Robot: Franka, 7 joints.
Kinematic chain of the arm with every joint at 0, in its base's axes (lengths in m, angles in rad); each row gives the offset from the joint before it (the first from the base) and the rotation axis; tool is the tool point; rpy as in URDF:
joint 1: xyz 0 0 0.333 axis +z
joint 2: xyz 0 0 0 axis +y
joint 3: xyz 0 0 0.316 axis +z
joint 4: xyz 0.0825 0 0 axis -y
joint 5: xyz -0.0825 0 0.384 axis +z
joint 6: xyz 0 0 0 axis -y
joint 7: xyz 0.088 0 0 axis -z
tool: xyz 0 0 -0.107 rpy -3.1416 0 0
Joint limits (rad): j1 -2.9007..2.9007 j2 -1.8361..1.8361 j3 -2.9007..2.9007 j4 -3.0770..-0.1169 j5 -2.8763..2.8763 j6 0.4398..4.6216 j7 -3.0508..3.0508
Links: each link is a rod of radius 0.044 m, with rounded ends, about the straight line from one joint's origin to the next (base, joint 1, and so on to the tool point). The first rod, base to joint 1, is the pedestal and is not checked.
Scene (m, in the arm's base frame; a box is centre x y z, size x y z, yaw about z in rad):
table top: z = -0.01
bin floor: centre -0.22 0.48 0 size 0.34 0.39 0.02 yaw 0.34
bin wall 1: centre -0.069 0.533 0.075 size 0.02 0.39 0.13 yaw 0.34
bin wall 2: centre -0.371 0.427 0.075 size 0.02 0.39 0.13 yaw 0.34
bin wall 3: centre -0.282 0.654 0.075 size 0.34 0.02 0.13 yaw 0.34
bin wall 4: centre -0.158 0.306 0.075 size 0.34 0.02 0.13 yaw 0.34
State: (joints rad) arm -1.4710 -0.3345 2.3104 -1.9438 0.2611 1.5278 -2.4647
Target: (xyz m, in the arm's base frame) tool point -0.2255 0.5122 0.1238
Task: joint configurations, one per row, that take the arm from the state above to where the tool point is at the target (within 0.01 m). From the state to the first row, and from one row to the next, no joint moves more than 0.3 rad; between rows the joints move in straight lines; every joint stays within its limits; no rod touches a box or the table.
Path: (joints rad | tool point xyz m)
1: -1.2174 -0.4312 2.6056 -1.8473 0.4232 1.5952 -2.4297 | 0.0450 0.5612 0.2893
2: -0.9639 -0.5279 2.9007 -1.7507 0.5853 1.6626 -2.3948 | -0.2731 0.5333 0.2533
3: -0.9568 -0.7429 2.8776 -1.7618 0.3752 1.6811 -2.4647 | -0.2255 0.5122 0.1238

